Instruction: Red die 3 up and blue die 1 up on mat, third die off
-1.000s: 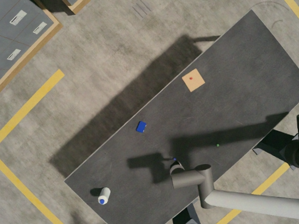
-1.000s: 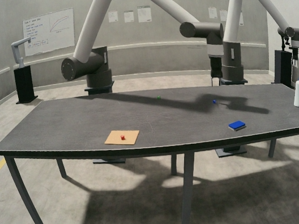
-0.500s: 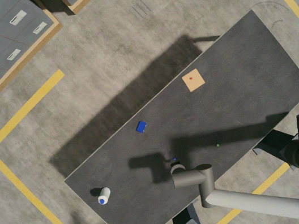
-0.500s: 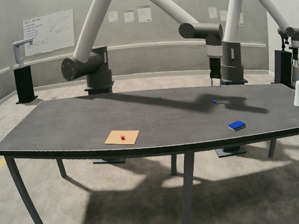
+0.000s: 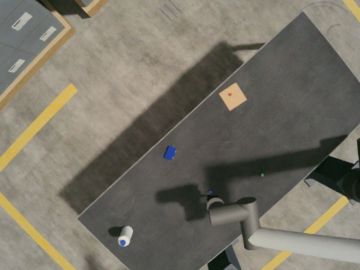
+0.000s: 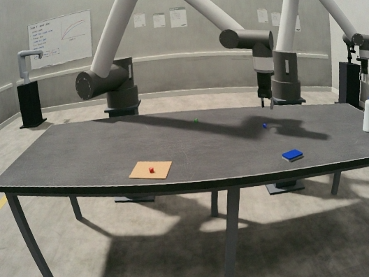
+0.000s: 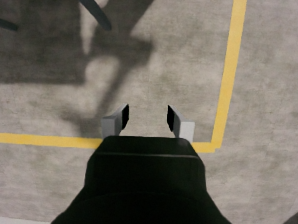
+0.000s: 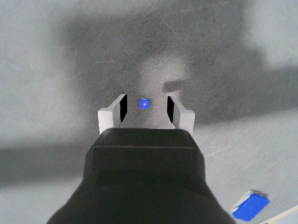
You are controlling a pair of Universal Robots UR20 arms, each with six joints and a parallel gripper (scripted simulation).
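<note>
Right now the blue die is 11 cm below my right hand, 2 cm to the right of it and 2 cm ahead of it. Round my right hand: tan mat 55 cm to the right, 44 cm ahead, 11 cm below; then green die 38 cm to the right, 13 cm behind, 11 cm below; then red die 54 cm to the right, 47 cm ahead, 10 cm below.
</note>
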